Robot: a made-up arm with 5 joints.
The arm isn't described. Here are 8 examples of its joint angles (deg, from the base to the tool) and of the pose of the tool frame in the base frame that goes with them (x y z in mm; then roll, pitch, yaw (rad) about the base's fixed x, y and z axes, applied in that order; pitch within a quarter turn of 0, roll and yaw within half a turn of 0).
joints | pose
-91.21 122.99 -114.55 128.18 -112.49 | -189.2 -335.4 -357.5 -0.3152 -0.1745 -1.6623
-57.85 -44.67 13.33 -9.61 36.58 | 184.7 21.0 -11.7 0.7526 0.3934 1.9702
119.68 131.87 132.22 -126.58 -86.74 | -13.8 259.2 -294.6 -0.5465 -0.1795 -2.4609
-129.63 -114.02 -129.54 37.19 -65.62 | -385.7 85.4 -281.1 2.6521 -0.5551 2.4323
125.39 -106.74 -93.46 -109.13 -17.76 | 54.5 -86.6 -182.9 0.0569 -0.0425 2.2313
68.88 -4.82 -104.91 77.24 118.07 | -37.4 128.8 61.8 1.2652 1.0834 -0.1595
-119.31 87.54 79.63 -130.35 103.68 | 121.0 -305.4 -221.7 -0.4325 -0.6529 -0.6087
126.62 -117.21 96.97 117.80 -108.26 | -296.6 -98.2 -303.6 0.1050 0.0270 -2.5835
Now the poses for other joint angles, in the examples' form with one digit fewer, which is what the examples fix.
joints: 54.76 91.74 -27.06 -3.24 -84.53
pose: -211 252 -520 1.631 0.374 -2.454
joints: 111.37 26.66 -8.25 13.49 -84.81
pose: 76 454 -52 0.452 -0.187 2.617
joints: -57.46 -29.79 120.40 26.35 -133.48
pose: 173 45 20 0.187 0.173 0.731
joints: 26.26 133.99 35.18 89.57 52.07
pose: -278 162 -489 -3.049 -1.136 0.561
